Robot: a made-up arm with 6 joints. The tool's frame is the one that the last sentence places.
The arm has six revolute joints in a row. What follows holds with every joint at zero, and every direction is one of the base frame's. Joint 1 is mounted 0.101 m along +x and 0.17 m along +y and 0.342 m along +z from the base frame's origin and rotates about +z. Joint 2 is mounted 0.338 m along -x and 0.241 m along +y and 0.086 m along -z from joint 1 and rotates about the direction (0.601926, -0.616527, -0.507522). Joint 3 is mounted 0.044 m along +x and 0.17 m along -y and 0.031 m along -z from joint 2 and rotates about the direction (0.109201, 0.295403, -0.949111). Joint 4 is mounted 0.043 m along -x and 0.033 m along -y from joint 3 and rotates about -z. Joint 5 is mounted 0.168 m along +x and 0.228 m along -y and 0.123 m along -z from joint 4 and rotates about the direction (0.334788, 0.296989, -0.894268). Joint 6 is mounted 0.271 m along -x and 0.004 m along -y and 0.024 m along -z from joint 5 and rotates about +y. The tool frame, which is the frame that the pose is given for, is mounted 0.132 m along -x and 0.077 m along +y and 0.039 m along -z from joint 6; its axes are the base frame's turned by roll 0.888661, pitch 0.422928 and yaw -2.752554 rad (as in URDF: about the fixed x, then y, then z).
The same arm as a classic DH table. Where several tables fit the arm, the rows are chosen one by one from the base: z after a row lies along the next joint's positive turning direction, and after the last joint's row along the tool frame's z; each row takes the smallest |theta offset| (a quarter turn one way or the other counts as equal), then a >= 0, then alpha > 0; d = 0 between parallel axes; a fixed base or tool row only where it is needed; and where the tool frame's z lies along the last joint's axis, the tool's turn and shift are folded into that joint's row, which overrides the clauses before.
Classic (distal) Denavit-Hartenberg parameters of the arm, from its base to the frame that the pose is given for. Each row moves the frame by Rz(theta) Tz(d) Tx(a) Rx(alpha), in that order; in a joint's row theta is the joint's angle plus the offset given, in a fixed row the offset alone. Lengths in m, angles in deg.
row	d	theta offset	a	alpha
base (fixed)	0	59.28	0.1977	0
joint 1	0.0153	-14.97	-0.0735	120.5
joint 2	-0.2978	17.8	-0.0676	68.57
joint 3	-0.2261	56.74	-0.0289	-18.36
joint 4	0.3124	28.14	0.282	26.59
joint 5	-0.1332	-51.57	-0.2622	72.72
joint 6	0.0472	-22.35	-0.1233	51.68
tool (fixed)	0.0781	-153.84	0	0

